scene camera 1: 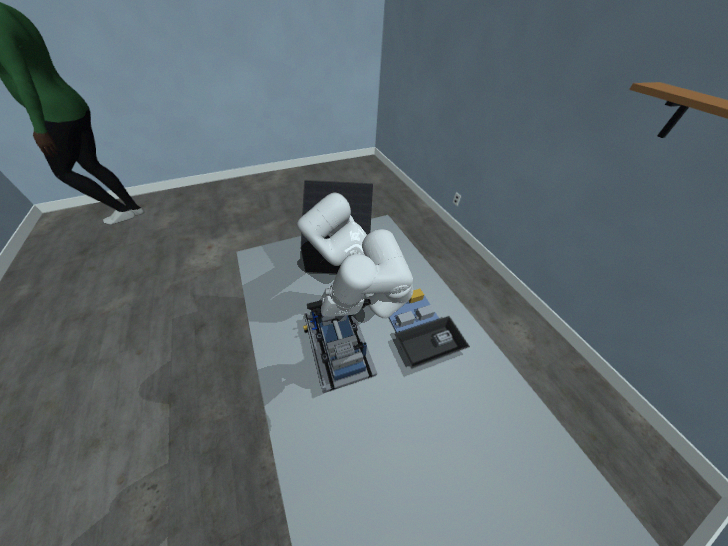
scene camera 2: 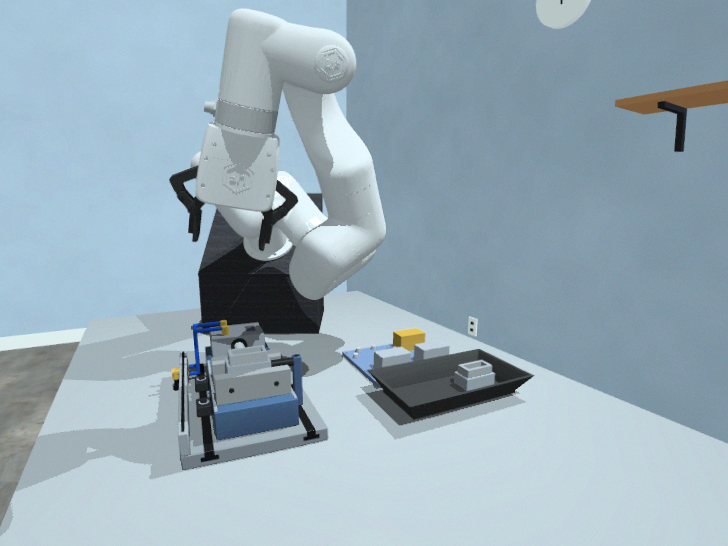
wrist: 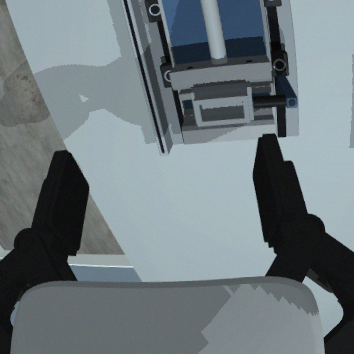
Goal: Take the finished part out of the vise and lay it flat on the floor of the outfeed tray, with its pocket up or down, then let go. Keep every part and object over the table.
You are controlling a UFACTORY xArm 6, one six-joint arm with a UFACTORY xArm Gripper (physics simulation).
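Places are measured from the arm's base along level axes (x ahead, y left, z up), in metres.
Pixels of known places: gripper, fingertip midpoint: (scene camera 1: 334, 312) (scene camera 2: 229, 242) (wrist: 164, 160).
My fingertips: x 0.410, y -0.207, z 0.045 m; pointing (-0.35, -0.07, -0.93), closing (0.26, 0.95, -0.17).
Note:
For each thing: its top centre in the pictures, then the offset to it from my fingertips. "spot": a spot on its surface instead.
- finished part, top centre: (wrist: 221, 111) (scene camera 2: 247, 350) (scene camera 1: 344, 347) dx +0.041, dy +0.006, dz -0.150 m
- vise, top centre: (wrist: 208, 40) (scene camera 2: 239, 346) (scene camera 1: 337, 332) dx -0.026, dy +0.014, dz -0.166 m
- black outfeed tray, surface spot: (scene camera 2: 405, 400) spot: dx +0.168, dy +0.192, dz -0.222 m
- grey part, top centre: (scene camera 2: 475, 365) (scene camera 1: 444, 335) dx +0.142, dy +0.367, dz -0.218 m
- blue post, top centre: (wrist: 291, 102) (scene camera 2: 296, 355) dx +0.056, dy +0.075, dz -0.167 m
- blue plate, top centre: (scene camera 2: 401, 358) (scene camera 1: 410, 310) dx -0.027, dy +0.339, dz -0.257 m
- yellow block, top centre: (scene camera 2: 409, 332) (scene camera 1: 416, 293) dx -0.068, dy +0.392, dz -0.221 m
The finished part (scene camera 1: 343, 349) (scene camera 2: 248, 359) (wrist: 222, 121), light grey with a rectangular pocket facing up, sits between the jaws of the vise (scene camera 2: 252, 384) (wrist: 222, 74). My gripper (scene camera 2: 228, 242) (wrist: 164, 160) is open and empty, fingers pointing down. It hangs high above and behind the vise in the second scene view; in the wrist view the part shows above the fingertips, right of centre. In the first scene view the arm hides most of the gripper. The black outfeed tray (scene camera 1: 415, 351) (scene camera 2: 405, 400) stands right of the vise, with another grey part (scene camera 1: 442, 337) (scene camera 2: 475, 377) pocket up at its right side.
A blue post (scene camera 2: 297, 379) with a black rod stands right of the finished part. Blue pipes (scene camera 2: 195, 346) with yellow tips rise at the vise's left. Behind the tray, a blue plate (scene camera 2: 363, 359) bears grey blocks (scene camera 2: 392, 357) and a yellow block (scene camera 2: 408, 338).

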